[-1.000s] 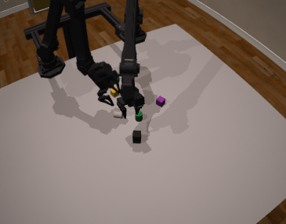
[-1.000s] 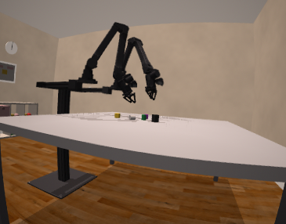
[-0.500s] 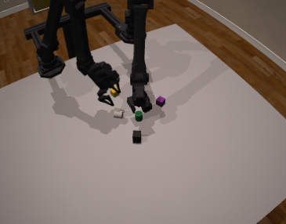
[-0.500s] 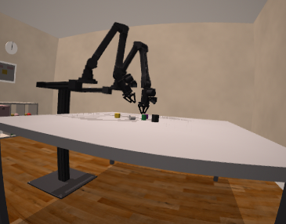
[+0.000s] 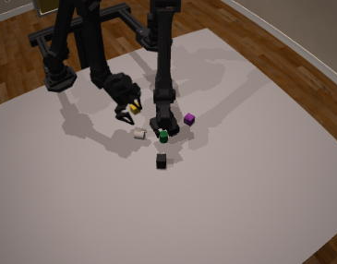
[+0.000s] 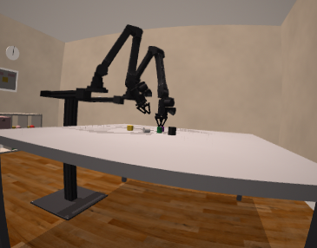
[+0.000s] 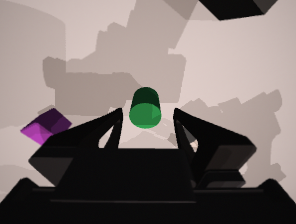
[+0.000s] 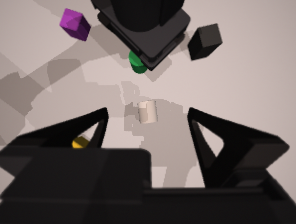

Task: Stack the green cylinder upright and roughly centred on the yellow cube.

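My left hand is 30 mm above the green cylinder and 10 mm past it. The rest, counted from my left hand: black cube: 110 mm ahead, 80 mm to the right, 30 mm below; then purple cube: 170 mm to the left, 40 mm below, 40 mm behind; then white cylinder: 80 mm to the right, 80 mm behind, 40 mm below.
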